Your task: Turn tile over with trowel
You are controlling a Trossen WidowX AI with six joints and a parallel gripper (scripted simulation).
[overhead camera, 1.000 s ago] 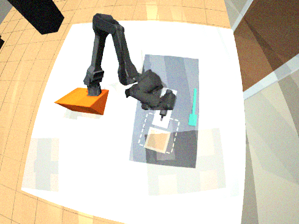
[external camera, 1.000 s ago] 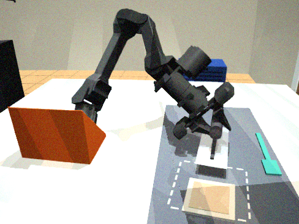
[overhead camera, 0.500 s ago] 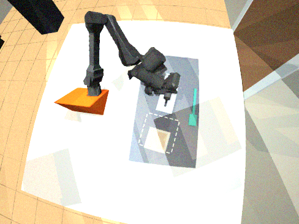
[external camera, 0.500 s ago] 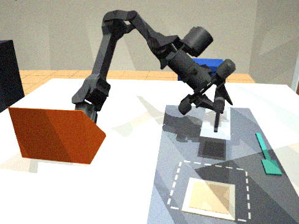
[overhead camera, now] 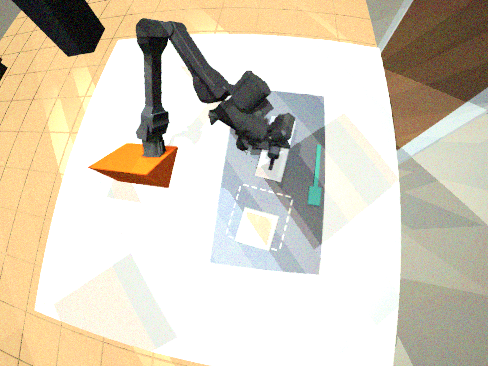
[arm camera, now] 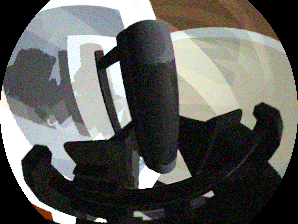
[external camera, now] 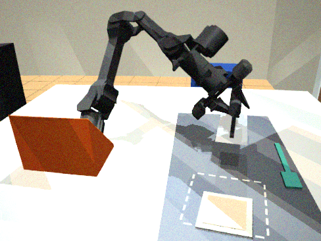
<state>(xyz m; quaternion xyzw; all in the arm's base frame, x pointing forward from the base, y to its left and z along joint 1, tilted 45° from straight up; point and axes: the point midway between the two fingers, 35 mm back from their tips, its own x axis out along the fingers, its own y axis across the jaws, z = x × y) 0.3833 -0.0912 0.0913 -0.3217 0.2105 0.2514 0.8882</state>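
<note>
Now: the teal flat tool 120 mm ahead of my gripper tip, 50 mm to the right of it and 140 mm below it. Also, from my gripper tip: tile: 70 mm behind, 210 mm to the right, 140 mm below; then small trowel: 20 mm behind, 10 mm below; then grey mat: 20 mm behind, 20 mm to the right, 160 mm below.
</note>
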